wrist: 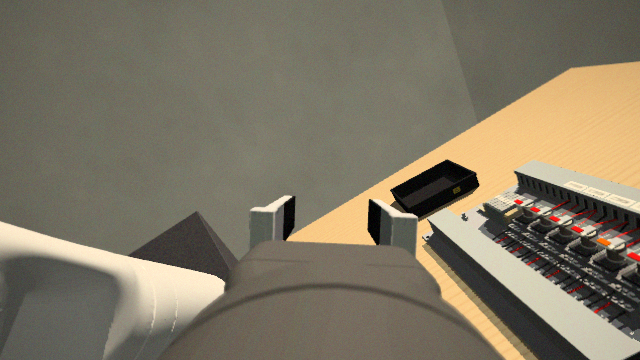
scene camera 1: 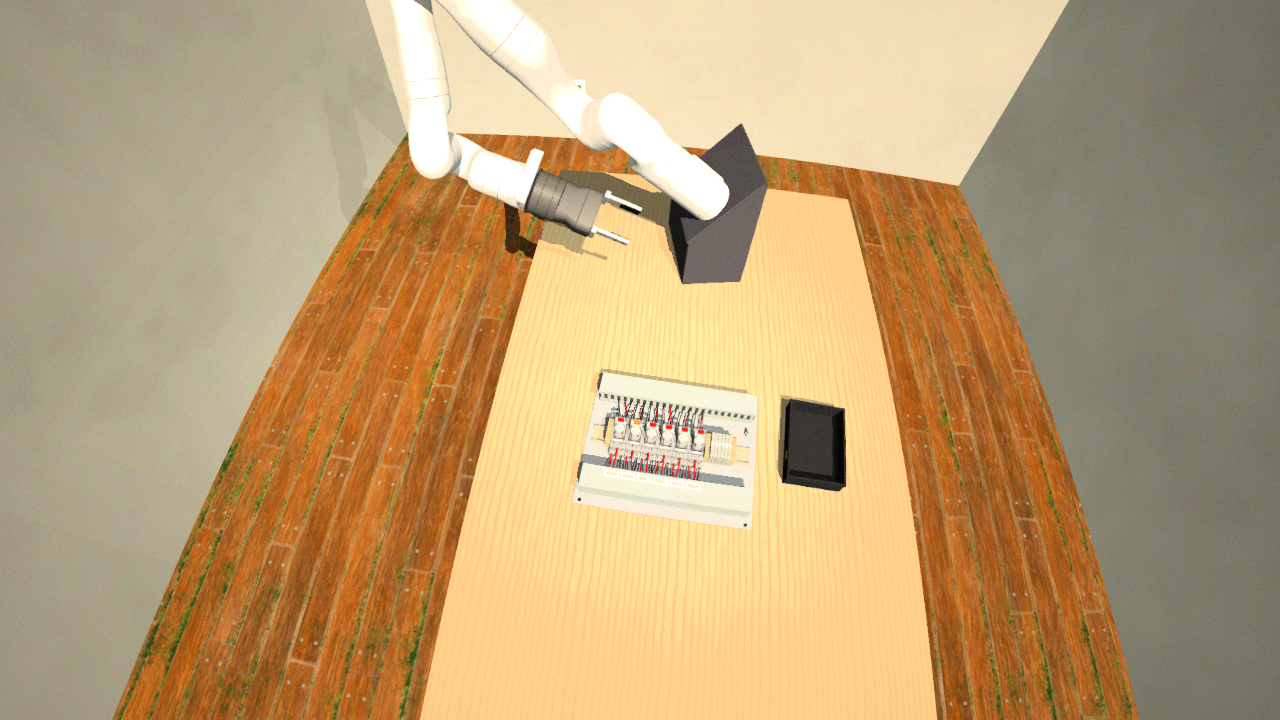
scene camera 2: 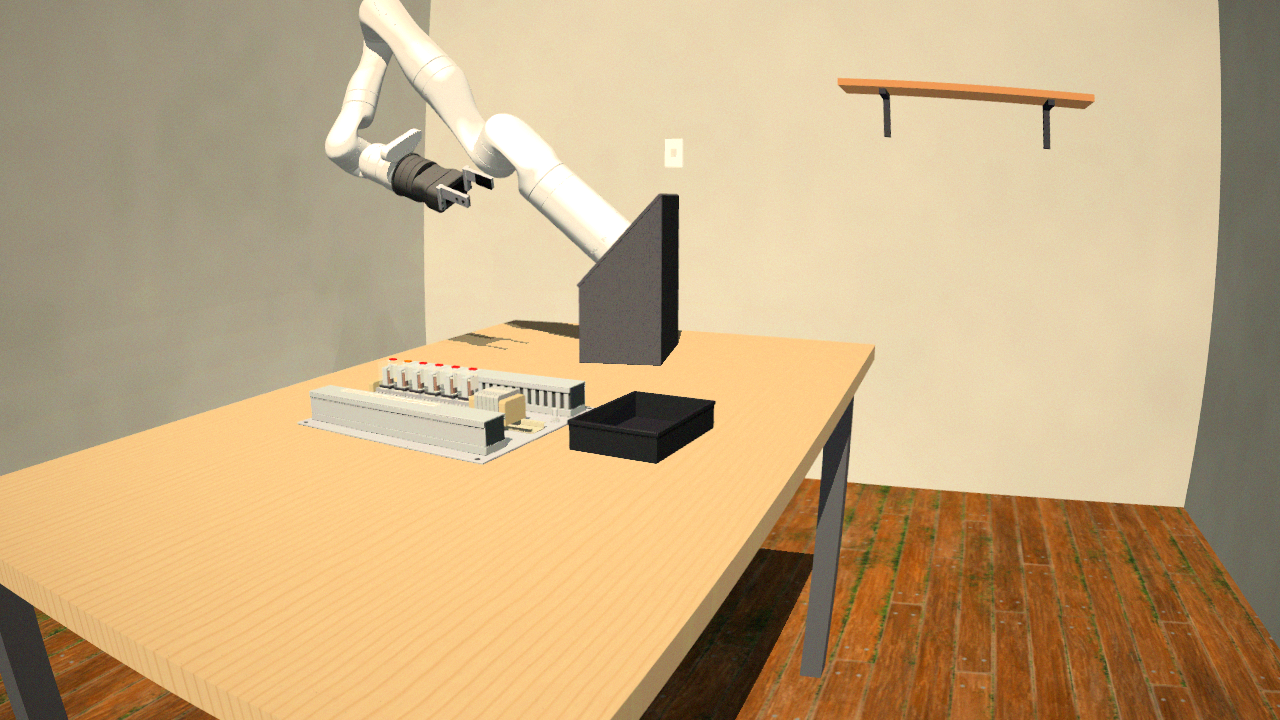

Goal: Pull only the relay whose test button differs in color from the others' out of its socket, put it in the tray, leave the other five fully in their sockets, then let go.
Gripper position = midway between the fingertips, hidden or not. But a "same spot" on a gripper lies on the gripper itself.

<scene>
My gripper shows in the wrist view (331,213), in scene camera 1 and in scene camera 2. One and the same spot on my gripper: (scene camera 2: 443,192) is (scene camera 1: 597,232).
</scene>
